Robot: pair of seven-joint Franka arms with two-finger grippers.
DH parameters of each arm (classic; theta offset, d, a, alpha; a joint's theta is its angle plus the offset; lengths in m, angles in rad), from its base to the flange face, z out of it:
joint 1: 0 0.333 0 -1.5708
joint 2: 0 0 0 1.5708
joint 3: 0 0.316 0.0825 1.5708
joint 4: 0 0 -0.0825 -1.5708
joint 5: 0 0.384 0 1.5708
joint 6: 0 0 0.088 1.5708
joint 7: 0 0.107 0 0
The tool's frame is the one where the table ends.
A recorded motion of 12 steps. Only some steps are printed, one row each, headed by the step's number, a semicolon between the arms.
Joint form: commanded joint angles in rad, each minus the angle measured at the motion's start. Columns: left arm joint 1, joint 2, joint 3, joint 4, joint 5, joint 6, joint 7; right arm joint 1, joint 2, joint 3, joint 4, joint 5, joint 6, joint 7.
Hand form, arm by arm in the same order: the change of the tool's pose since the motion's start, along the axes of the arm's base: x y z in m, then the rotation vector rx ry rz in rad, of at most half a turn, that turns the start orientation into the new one. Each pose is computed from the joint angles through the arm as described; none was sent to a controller.
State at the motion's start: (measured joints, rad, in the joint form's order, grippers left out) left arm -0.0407 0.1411 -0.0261 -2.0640 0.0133 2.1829 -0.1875; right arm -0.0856 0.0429 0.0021 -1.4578 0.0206 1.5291 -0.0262
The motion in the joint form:
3: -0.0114 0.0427 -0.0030 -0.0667 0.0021 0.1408 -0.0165; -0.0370 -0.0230 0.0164 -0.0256 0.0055 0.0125 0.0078
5: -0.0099 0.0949 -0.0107 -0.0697 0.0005 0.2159 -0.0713; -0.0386 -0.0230 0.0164 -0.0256 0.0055 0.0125 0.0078
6: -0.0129 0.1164 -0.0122 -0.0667 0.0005 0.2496 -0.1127; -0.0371 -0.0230 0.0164 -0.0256 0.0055 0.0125 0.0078
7: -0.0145 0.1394 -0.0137 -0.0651 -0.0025 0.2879 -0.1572; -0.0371 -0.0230 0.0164 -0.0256 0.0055 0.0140 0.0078
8: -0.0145 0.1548 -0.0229 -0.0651 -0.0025 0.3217 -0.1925; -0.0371 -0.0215 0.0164 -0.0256 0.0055 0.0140 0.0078
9: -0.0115 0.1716 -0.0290 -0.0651 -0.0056 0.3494 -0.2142; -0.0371 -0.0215 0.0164 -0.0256 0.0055 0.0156 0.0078
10: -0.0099 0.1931 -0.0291 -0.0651 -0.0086 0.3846 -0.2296; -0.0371 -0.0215 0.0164 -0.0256 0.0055 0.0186 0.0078
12: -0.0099 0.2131 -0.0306 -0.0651 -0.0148 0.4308 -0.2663; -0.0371 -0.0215 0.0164 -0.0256 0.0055 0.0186 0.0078
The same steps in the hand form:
3: -0.0042 -0.0081 -0.0410 -0.0035 -0.0314 -0.0004; -0.0069 -0.0105 0.0021 0.0051 -0.0102 -0.0283
5: 0.0013 -0.0123 -0.0652 -0.0107 -0.0510 0.0493; -0.0069 -0.0114 0.0021 0.0051 -0.0102 -0.0299
6: 0.0047 -0.0152 -0.0732 -0.0144 -0.0660 0.0862; -0.0069 -0.0105 0.0021 0.0051 -0.0102 -0.0284
7: 0.0079 -0.0173 -0.0822 -0.0212 -0.0821 0.1300; -0.0067 -0.0106 0.0022 0.0050 -0.0117 -0.0284
8: 0.0099 -0.0229 -0.0879 -0.0290 -0.0996 0.1568; -0.0062 -0.0106 0.0014 0.0051 -0.0102 -0.0285
9: 0.0115 -0.0248 -0.0949 -0.0365 -0.1093 0.1784; -0.0061 -0.0106 0.0015 0.0050 -0.0118 -0.0285
10: 0.0135 -0.0241 -0.1040 -0.0427 -0.1220 0.1981; -0.0058 -0.0107 0.0018 0.0047 -0.0148 -0.0286
12: 0.0163 -0.0252 -0.1111 -0.0550 -0.1460 0.2391; -0.0058 -0.0107 0.0018 0.0047 -0.0148 -0.0286

